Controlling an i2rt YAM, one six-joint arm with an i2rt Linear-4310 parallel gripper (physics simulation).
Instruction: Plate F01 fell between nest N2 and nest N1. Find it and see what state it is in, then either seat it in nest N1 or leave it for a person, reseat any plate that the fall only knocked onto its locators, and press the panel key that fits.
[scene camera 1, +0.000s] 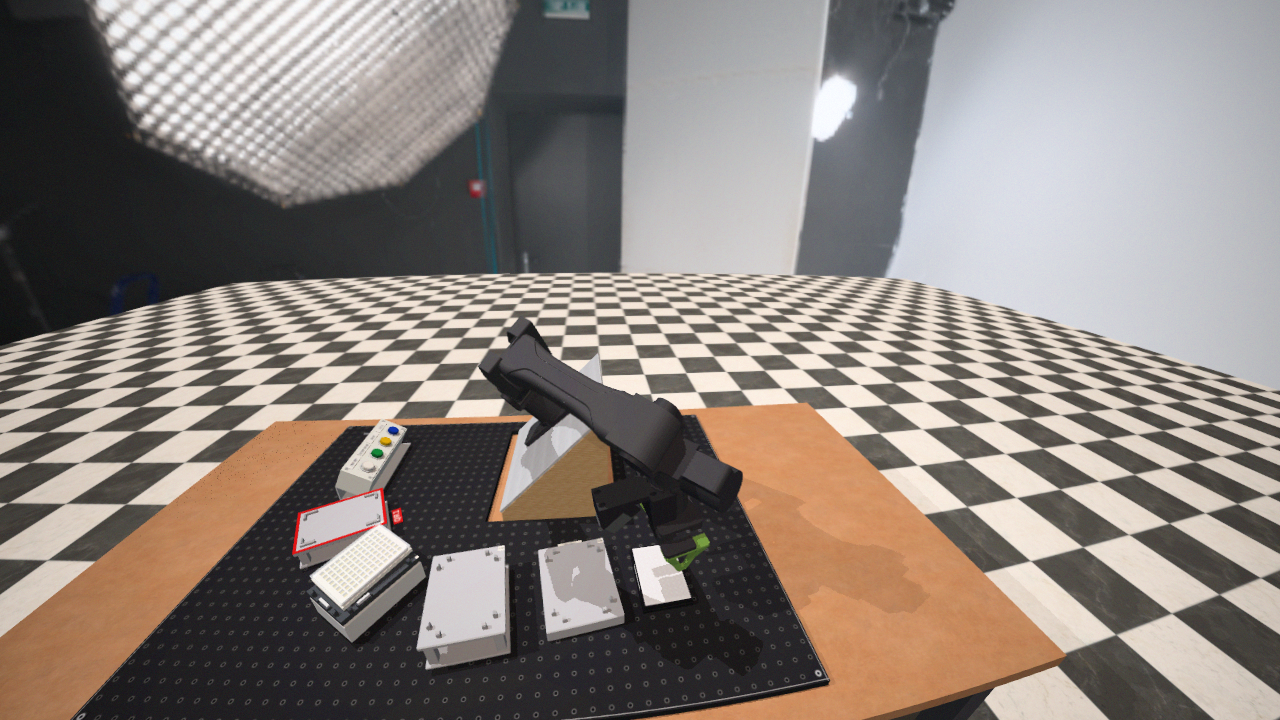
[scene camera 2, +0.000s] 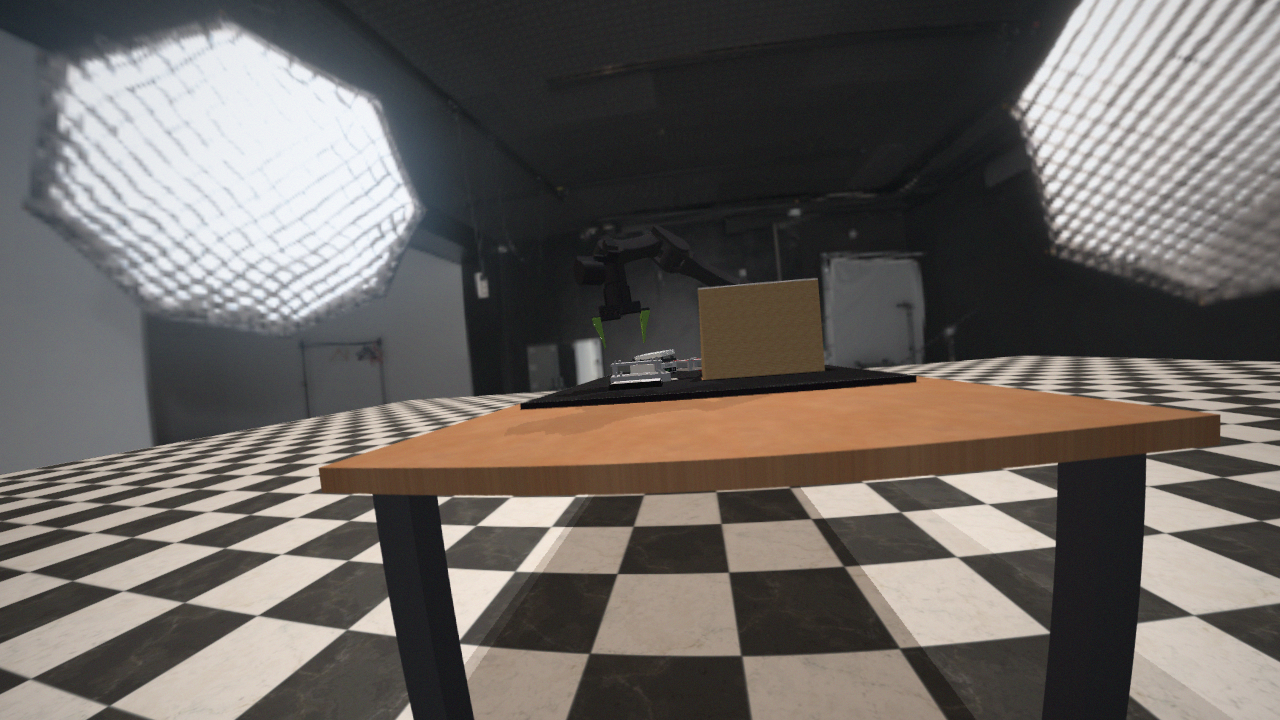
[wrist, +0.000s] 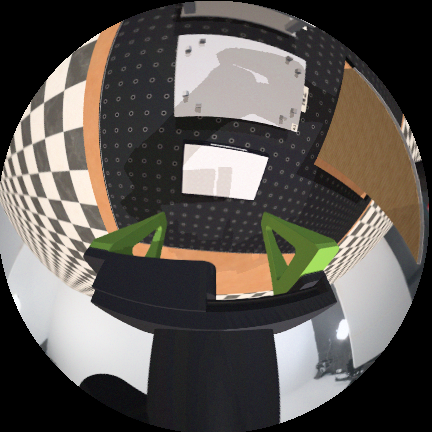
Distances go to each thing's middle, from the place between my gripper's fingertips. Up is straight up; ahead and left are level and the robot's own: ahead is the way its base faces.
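The white well plate on holder (scene camera 1: 374, 603) is 500 mm to the right of my hand, 50 mm ahead of it and 60 mm below it. Going by their middles, the white well plate on holder is the farthest from my hand of the things named here. There's also nest N2 (scene camera 1: 579, 592), which is 90 mm below my hand and 150 mm to the right of it. As for the dark-framed plate (scene camera 1: 661, 587), my hand is 100 mm above it, 20 mm past it and 10 mm to the left of it. Going by their middles, the dark-framed plate is the nearest to my hand of the things named here.
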